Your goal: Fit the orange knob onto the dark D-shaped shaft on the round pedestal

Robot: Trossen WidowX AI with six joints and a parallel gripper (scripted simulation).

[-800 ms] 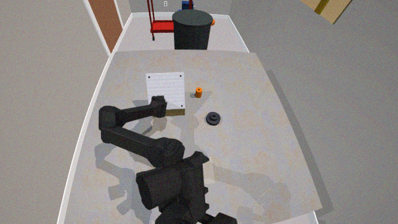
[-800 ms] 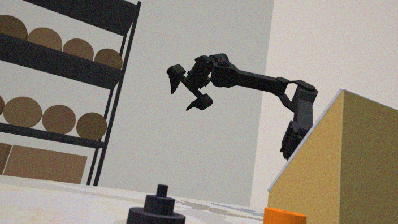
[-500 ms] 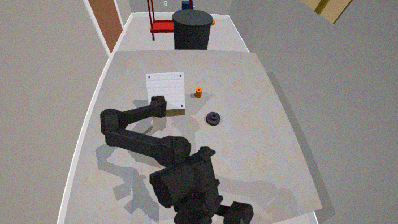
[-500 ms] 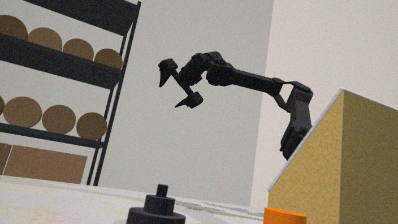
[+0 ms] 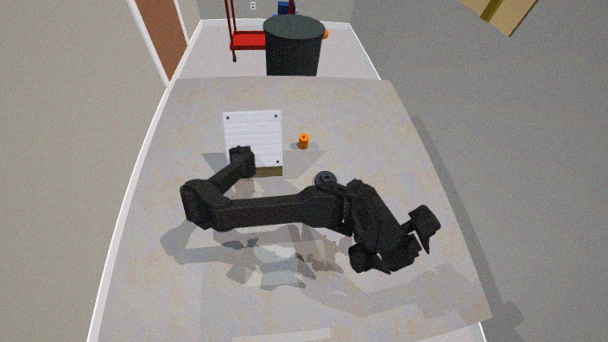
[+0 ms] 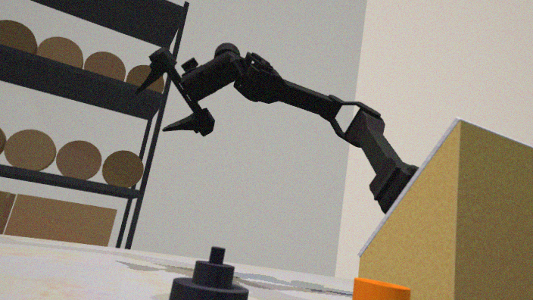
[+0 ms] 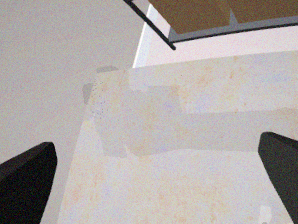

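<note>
My gripper tip is now 55 cm to the right of the orange knob, 26 cm above it and 12 cm past it. Round my gripper tip: dark round pedestal 37 cm to the left, 26 cm below, 6 cm behind.
</note>
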